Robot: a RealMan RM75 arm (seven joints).
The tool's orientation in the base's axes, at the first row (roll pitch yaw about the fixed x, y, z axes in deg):
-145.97 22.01 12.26
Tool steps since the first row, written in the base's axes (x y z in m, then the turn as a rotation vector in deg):
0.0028 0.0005 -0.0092 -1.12 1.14 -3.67
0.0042 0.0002 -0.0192 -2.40 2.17 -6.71
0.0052 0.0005 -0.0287 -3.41 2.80 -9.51
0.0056 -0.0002 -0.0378 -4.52 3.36 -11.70
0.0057 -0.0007 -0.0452 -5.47 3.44 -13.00
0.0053 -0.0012 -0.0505 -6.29 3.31 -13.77
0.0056 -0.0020 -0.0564 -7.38 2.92 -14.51
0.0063 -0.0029 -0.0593 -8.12 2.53 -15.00
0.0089 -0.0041 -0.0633 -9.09 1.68 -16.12
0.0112 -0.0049 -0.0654 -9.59 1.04 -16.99
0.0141 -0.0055 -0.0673 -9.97 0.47 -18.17
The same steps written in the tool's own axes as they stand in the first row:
0.0061 0.0043 0.0061 0.59 0.96 3.84
0.0110 0.0097 0.0131 0.77 1.70 7.21
0.0156 0.0143 0.0201 1.03 2.64 10.09
0.0192 0.0196 0.0266 0.95 3.33 12.51
0.0220 0.0239 0.0320 0.59 3.96 13.95
0.0235 0.0271 0.0360 0.11 4.50 14.83
0.0258 0.0308 0.0400 -0.67 5.25 15.67
0.0274 0.0331 0.0415 -1.24 5.86 16.17
0.0310 0.0361 0.0429 -1.86 7.19 17.03
0.0337 0.0378 0.0432 -2.12 8.20 17.60
0.0369 0.0392 0.0431 -2.13 9.31 18.40

